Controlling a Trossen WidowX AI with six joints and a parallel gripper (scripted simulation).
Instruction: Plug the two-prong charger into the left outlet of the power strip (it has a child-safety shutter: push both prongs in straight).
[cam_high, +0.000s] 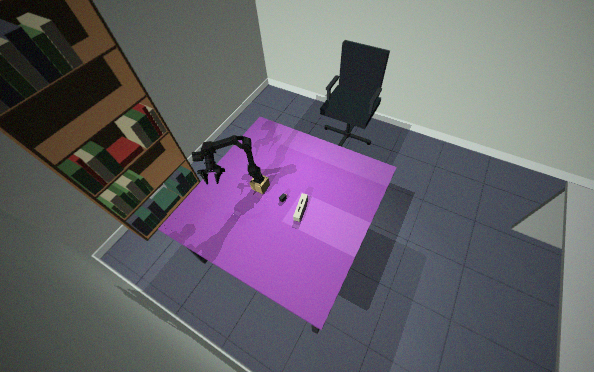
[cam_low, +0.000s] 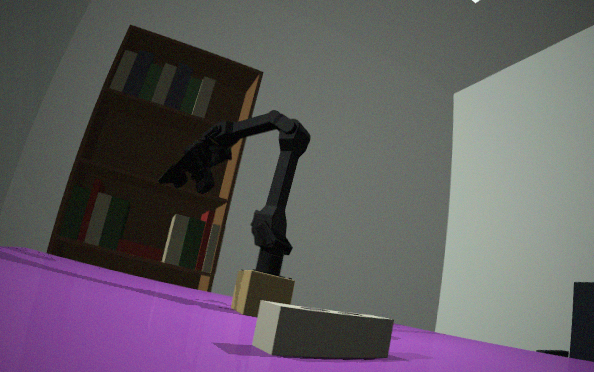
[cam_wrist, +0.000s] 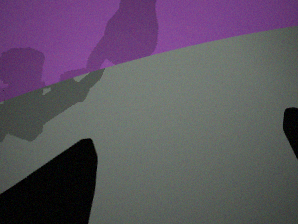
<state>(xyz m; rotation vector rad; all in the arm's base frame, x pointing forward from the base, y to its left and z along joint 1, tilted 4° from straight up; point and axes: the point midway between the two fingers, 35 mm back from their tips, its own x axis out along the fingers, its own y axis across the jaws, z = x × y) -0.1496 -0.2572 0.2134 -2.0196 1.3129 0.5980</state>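
Right now the two-prong charger is 36 cm ahead of my gripper tip, 27 cm to the left of it and 26 cm below it.
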